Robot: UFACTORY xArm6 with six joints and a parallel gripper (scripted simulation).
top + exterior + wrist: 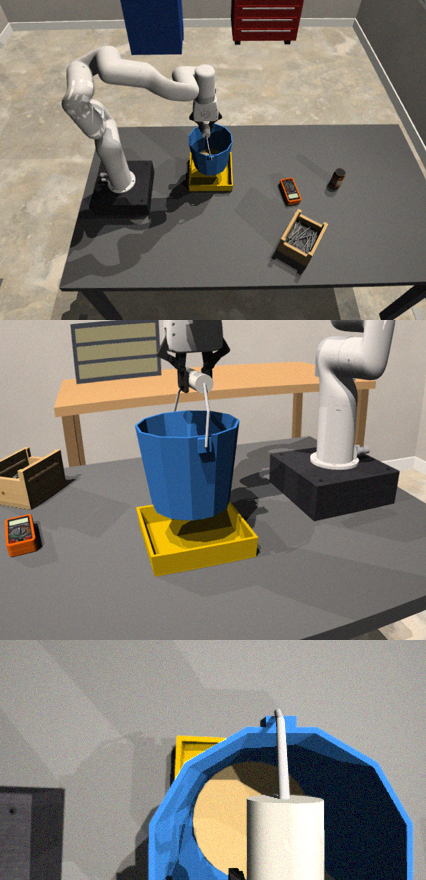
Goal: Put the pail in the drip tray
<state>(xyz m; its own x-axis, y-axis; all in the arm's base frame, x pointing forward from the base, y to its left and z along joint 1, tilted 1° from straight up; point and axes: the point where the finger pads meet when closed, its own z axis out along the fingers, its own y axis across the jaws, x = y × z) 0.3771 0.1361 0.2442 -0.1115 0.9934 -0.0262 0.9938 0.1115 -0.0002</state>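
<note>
The pail handle lies 3 cm below my hand and 1 cm ahead of it. From my hand the other things lie so: blue pail: 10 cm below, 1 cm ahead; yellow drip tray: 32 cm below, 2 cm ahead.
</note>
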